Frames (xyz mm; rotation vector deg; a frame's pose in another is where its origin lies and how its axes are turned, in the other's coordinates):
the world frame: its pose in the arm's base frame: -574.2 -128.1 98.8 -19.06 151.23 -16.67
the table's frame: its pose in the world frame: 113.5 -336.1 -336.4 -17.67 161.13 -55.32
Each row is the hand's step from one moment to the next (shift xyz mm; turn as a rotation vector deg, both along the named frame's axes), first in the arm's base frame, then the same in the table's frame.
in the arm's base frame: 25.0 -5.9 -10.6 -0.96 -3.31 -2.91
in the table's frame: 15.2 -17.0 -15.9 -2.54 -3.73 -0.09
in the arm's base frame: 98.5 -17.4 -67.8 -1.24 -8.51 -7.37
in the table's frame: 46.2 -72.4 -85.0 -5.43 -9.92 -0.68
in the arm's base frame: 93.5 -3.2 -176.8 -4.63 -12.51 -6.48
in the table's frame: -15.4 -102.3 -171.2 -8.03 -11.97 3.48
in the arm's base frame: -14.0 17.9 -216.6 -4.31 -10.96 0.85
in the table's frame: -126.2 -67.0 -164.4 -3.77 -7.80 8.02
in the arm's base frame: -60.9 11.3 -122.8 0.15 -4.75 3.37
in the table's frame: -116.2 -20.7 -70.5 1.67 -2.80 4.83
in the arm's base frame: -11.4 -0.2 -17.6 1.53 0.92 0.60
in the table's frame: -19.0 -3.7 -8.0 1.66 0.56 -0.68
